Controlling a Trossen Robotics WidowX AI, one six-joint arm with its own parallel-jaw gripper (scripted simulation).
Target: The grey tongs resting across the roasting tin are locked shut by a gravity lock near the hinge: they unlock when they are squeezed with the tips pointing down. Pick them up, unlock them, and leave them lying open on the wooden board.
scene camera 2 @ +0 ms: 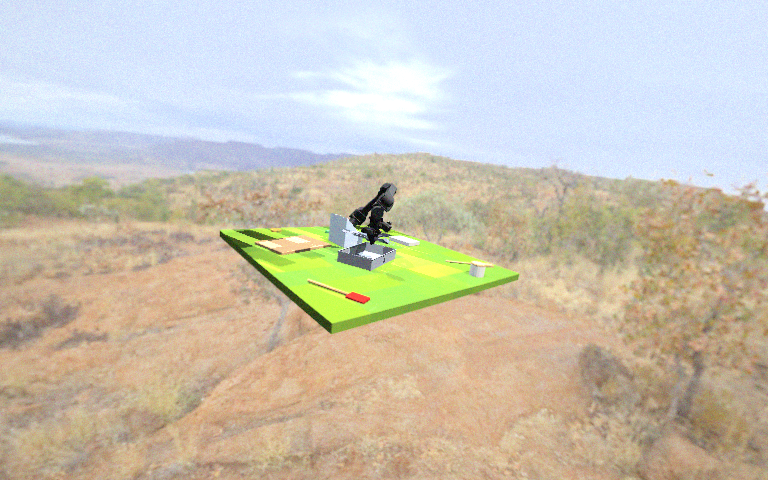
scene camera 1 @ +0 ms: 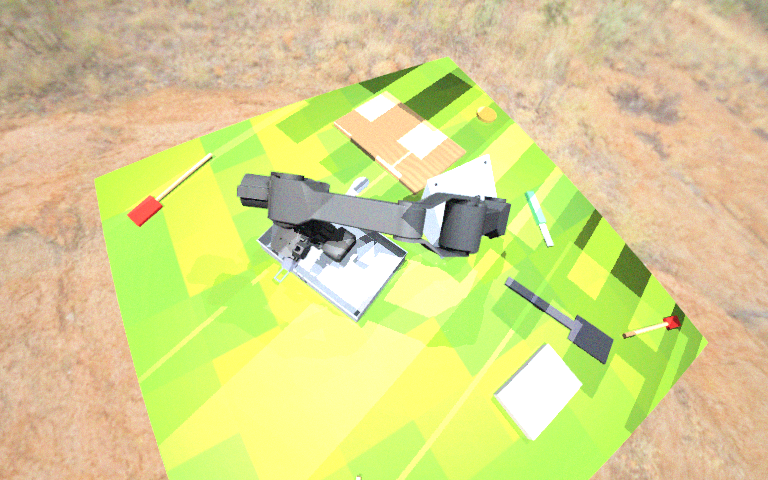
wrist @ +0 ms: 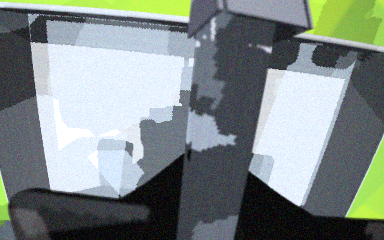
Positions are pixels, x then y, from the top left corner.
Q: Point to a grey roasting tin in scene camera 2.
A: At 363, 255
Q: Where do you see a grey roasting tin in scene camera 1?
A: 351, 285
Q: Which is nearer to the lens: the white block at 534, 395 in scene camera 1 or the red spatula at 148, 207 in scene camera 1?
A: The white block.
